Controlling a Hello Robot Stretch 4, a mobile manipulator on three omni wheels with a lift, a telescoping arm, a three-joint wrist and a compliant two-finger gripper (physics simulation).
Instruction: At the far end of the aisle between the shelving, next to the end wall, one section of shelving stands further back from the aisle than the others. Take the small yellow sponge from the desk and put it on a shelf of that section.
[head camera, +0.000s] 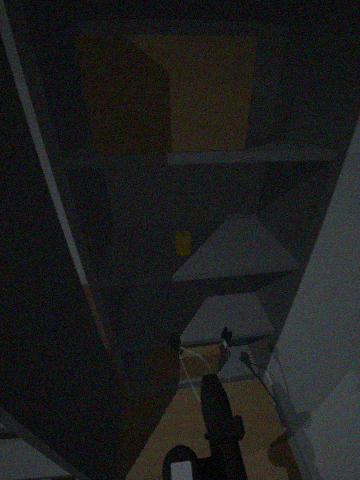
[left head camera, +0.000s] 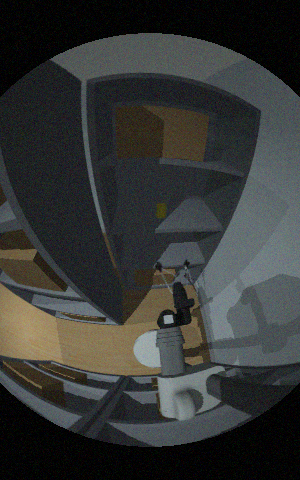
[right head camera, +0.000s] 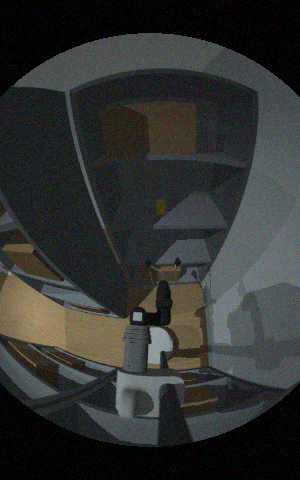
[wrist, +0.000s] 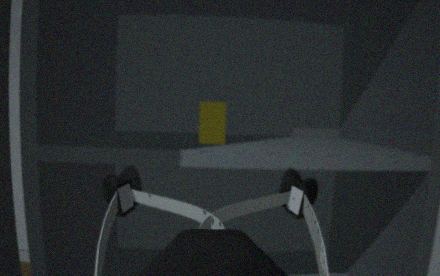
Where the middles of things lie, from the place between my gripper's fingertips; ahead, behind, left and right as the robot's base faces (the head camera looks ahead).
My hand is 420 mm short of the small yellow sponge (wrist: 212, 114) and 40 mm below it.
